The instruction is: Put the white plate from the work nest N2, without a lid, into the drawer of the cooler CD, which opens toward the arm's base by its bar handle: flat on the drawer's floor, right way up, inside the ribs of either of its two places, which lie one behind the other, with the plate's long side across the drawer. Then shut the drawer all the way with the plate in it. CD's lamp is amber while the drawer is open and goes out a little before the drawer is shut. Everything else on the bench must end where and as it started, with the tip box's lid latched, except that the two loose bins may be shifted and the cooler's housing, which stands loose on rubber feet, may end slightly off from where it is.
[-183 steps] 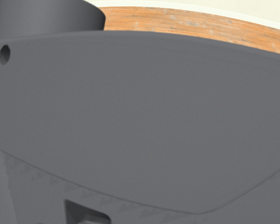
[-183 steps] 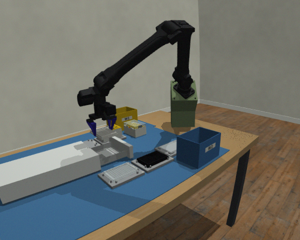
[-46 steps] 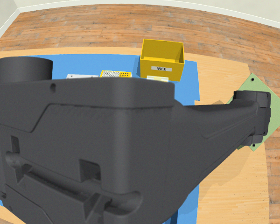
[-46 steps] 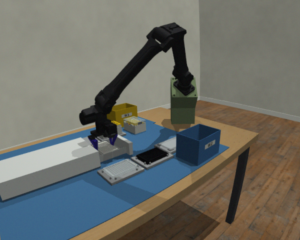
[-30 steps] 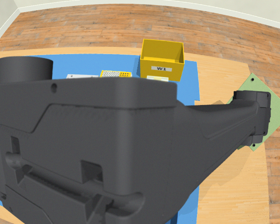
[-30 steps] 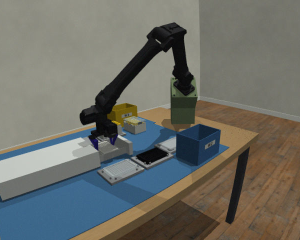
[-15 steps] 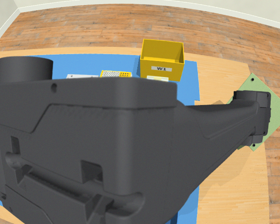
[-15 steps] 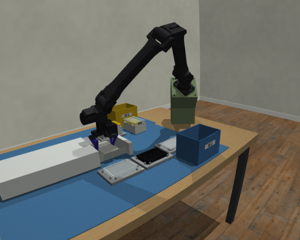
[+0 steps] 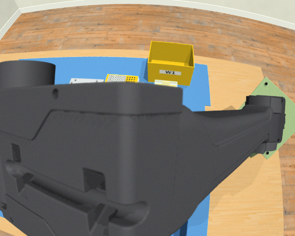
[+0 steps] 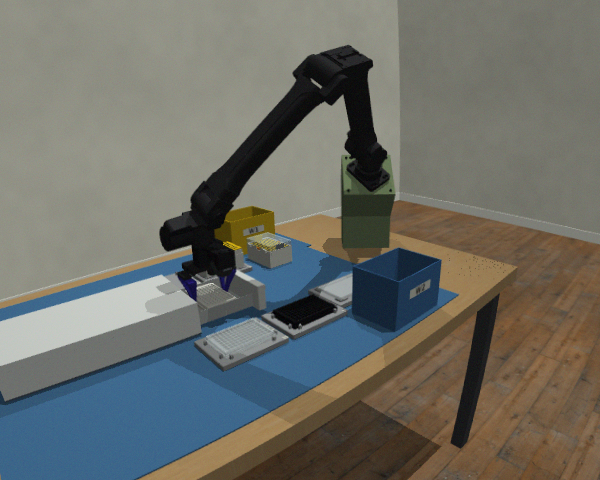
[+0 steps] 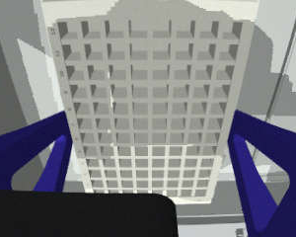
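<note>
The drawer lies 4 cm ahead of my hand, 1 cm to the left of it and 1 cm below it. Round my hand: clear-lidded plate: 1 cm behind, 19 cm to the left, 2 cm below; white plate: right at my hand; cooler CD: 16 cm ahead, 4 cm to the left.
</note>
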